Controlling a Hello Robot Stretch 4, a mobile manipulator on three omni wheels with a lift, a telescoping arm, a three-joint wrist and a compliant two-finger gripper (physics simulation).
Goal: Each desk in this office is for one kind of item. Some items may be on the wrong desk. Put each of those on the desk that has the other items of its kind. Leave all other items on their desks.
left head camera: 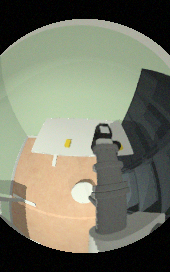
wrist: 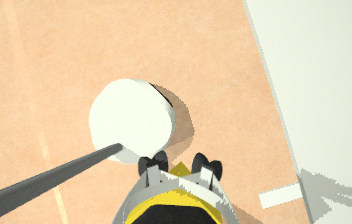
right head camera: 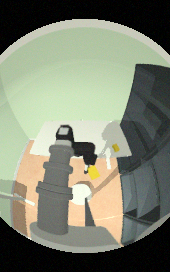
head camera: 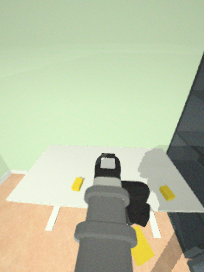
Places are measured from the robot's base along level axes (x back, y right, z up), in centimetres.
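Pixels of known places: gripper, fingertip midpoint: (wrist: 180, 164) (right head camera: 86, 169); robot's base at its link origin: (left head camera: 82, 191) (wrist: 137, 120) (right head camera: 79, 193).
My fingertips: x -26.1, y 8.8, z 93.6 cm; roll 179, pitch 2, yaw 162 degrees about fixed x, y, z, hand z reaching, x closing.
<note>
Ahead of a thing's pixels: the offset from my fingertips to its top centre. Level surfaces: height alone.
My gripper (wrist: 180, 164) is shut on a yellow block @[dy +4.7, dx +3.0, dz +5.0 cm] (head camera: 142, 246) (right head camera: 93, 172) (wrist: 181, 170), and holds it over the floor in front of the white desk @[dz -24.3 cm] (head camera: 42, 172) (left head camera: 50, 131) (wrist: 310, 75). Two more yellow blocks lie on that desk. The left one @[dy -33.3, dx -38.0, dz -19.8 cm] (head camera: 77, 184) (left head camera: 68, 143) is left of the arm. The right one @[dy +40.4, dx -35.1, dz -19.8 cm] (head camera: 167, 193) (right head camera: 116, 148) is near the desk's right side; it is partly hidden by the arm in the left head view. In the wrist view the desk's edge is to the right of the gripper. Red items do not show.
A tall dark shelf unit stands right of the desk. A white round disc (left head camera: 82, 192) (right head camera: 80, 194) (wrist: 130, 117) is low beside the arm, with a dark rod (wrist: 60, 166) reaching over it. White desk feet (head camera: 52, 218) (wrist: 281, 195) stand on the floor. A green wall is behind the desk.
</note>
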